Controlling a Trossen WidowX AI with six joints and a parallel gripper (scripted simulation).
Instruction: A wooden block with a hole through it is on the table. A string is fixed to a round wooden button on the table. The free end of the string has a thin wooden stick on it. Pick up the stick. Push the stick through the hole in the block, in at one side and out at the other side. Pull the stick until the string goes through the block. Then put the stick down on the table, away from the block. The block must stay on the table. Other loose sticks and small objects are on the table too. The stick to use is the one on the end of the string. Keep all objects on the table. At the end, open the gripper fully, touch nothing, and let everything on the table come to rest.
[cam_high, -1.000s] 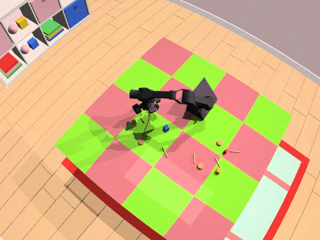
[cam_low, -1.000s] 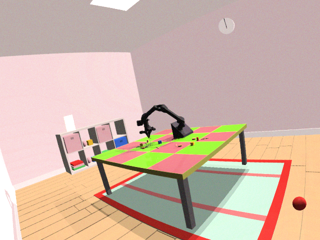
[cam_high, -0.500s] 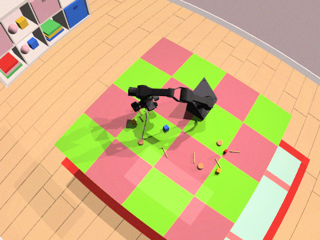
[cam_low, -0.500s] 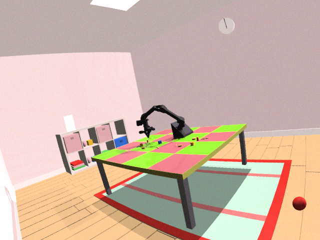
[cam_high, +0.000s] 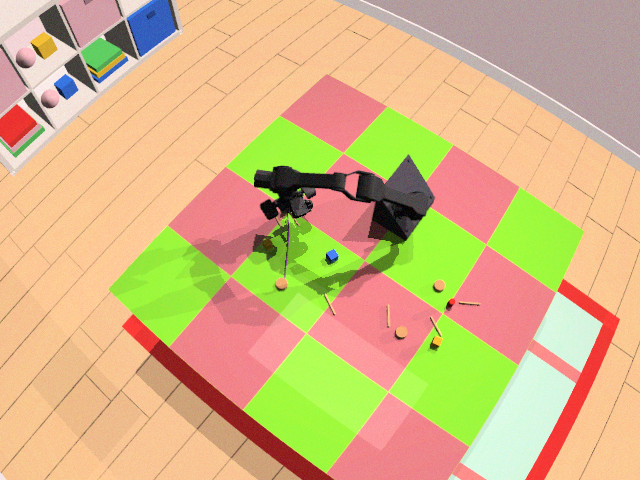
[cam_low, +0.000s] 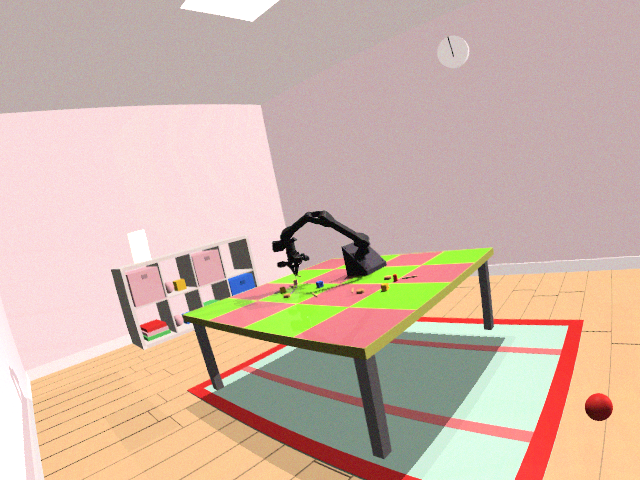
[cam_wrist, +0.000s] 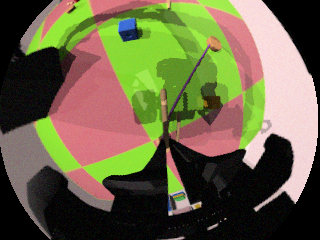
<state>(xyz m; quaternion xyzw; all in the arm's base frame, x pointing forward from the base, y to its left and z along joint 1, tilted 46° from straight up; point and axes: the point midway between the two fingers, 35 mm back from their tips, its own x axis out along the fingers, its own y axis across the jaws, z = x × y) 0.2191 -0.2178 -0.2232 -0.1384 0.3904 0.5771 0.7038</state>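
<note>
Right now my gripper tip is 40 mm above the wooden block, 30 mm to the left of it and 10 mm past it. The rest, counted from my gripper tip: round wooden button 210 mm ahead, 120 mm to the left, 50 mm below; then red bead 630 mm to the left, 50 mm behind, 40 mm below; then blue block 210 mm to the left, 40 mm below, 40 mm ahead.
</note>
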